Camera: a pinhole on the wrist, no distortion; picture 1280 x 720 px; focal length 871.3 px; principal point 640.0 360.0 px. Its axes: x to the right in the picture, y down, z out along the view. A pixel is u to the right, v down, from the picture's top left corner.
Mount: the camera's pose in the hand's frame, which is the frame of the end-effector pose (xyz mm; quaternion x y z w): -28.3 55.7 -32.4 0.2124 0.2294 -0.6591 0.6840
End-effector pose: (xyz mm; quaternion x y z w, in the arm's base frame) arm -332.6 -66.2 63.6 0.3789 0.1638 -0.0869 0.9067
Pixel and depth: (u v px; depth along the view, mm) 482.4 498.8 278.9
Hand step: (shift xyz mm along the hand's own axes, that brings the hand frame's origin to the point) 24.2 -67.3 221.4
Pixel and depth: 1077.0 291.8 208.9
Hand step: -34.9 -153.1 73.6
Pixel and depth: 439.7 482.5 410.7
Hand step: 40.8 -109.5 353.4
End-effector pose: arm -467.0 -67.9 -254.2 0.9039 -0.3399 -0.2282 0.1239
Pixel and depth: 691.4 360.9 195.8
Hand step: -21.2 -69.7 118.3
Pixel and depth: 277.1 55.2 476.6
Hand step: -183.9 -74.1 470.9
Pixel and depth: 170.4 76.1 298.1
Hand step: -119.4 4.2 304.0
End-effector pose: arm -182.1 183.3 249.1 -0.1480 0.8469 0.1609 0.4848
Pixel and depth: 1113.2 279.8 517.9
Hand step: -51.1 -479.5 217.8
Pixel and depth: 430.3 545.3 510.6
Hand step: 94.3 -143.8 450.1
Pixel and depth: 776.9 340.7 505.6
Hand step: -20.3 -308.4 327.3
